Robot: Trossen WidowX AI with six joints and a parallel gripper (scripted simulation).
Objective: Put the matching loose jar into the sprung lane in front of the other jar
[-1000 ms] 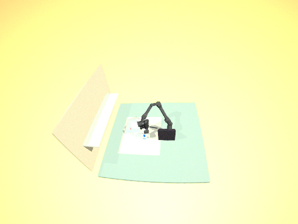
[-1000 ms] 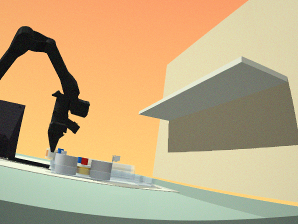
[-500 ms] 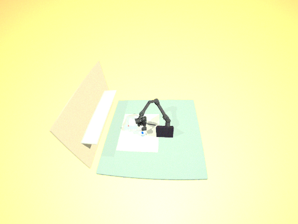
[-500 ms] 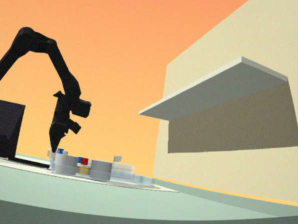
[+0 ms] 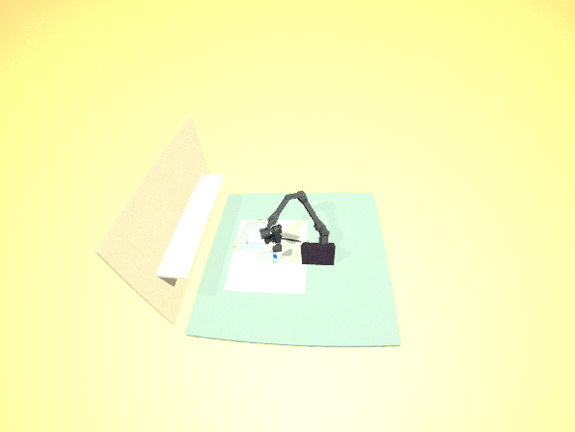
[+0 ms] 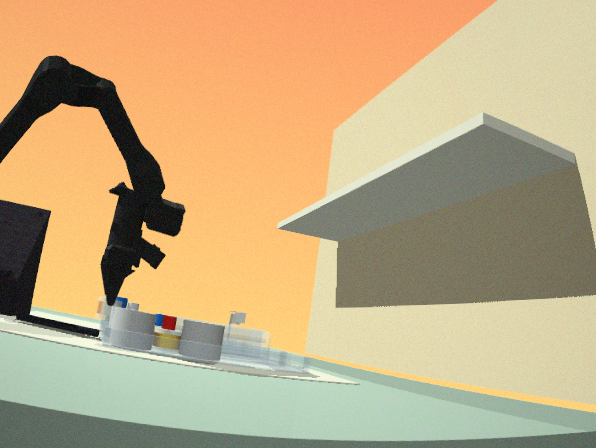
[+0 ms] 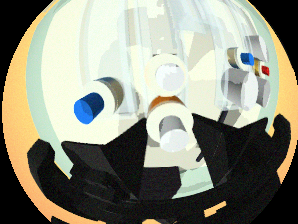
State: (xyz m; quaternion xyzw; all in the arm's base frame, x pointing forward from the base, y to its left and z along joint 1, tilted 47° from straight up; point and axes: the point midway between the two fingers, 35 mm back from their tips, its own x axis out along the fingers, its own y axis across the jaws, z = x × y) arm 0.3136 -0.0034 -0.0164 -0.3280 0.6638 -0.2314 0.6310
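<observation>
The clear pusher lane is 17 cm ahead of my gripper tip and 3 cm below it. The rest, counted from my gripper tip: shelf (52 cm ahead, 4 cm to the left, 32 cm above).
</observation>
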